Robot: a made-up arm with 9 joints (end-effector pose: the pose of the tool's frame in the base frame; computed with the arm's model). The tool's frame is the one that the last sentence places.
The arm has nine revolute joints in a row. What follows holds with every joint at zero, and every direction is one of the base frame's. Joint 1 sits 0.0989 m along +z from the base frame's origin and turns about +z. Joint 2 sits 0.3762 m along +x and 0.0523 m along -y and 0.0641 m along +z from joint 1 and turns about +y. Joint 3 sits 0.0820 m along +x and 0.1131 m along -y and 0.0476 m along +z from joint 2 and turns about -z. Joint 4 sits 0.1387 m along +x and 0.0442 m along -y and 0.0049 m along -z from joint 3 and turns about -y. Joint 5 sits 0.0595 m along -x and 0.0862 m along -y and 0.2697 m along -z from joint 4 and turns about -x. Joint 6 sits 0.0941 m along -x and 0.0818 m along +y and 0.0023 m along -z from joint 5 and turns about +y. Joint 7 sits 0.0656 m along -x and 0.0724 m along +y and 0.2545 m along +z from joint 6 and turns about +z. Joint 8 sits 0.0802 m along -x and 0.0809 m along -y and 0.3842 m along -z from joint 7 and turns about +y. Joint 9 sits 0.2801 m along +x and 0.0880 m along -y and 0.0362 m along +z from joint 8 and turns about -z. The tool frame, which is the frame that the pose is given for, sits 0.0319 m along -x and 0.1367 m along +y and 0.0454 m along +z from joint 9; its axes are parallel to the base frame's.
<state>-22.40 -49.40 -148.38 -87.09 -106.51 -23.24 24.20 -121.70 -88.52</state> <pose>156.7 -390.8 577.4 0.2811 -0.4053 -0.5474 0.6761</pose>
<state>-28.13 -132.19 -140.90 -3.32 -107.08 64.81 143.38 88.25 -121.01</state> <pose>-120.6 -266.3 238.5 0.8082 -0.4567 -0.3545 -0.1123</pose>
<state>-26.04 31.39 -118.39 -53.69 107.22 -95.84 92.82 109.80 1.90</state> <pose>289.9 -238.9 -242.3 0.0196 0.5156 0.8415 -0.1602</pose>
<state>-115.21 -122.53 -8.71 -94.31 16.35 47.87 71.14 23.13 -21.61</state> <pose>-208.0 -163.1 -192.2 0.8602 0.3265 0.2663 -0.2873</pose>
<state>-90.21 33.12 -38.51 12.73 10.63 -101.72 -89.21 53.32 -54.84</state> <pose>-36.7 -498.1 -333.8 0.6239 0.2614 -0.6950 -0.2438</pose>
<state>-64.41 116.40 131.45 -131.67 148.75 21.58 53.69 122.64 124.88</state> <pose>-62.9 -842.5 498.9 0.6479 0.1156 0.3076 0.6872</pose>
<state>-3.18 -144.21 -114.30 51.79 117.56 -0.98 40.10 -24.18 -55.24</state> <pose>466.1 176.3 436.3 0.4390 0.7447 0.1839 0.4678</pose>
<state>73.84 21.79 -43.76 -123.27 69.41 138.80 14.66 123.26 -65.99</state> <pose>124.9 575.5 452.3 0.5119 -0.1690 -0.2881 -0.7915</pose>
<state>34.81 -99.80 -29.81 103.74 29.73 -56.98 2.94 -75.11 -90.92</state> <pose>385.0 142.6 860.2 0.3968 0.1037 0.2024 0.8893</pose>
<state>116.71 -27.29 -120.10 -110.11 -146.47 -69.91 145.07 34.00 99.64</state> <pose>-550.3 383.6 174.0 0.3996 0.0082 -0.4327 0.8081</pose>
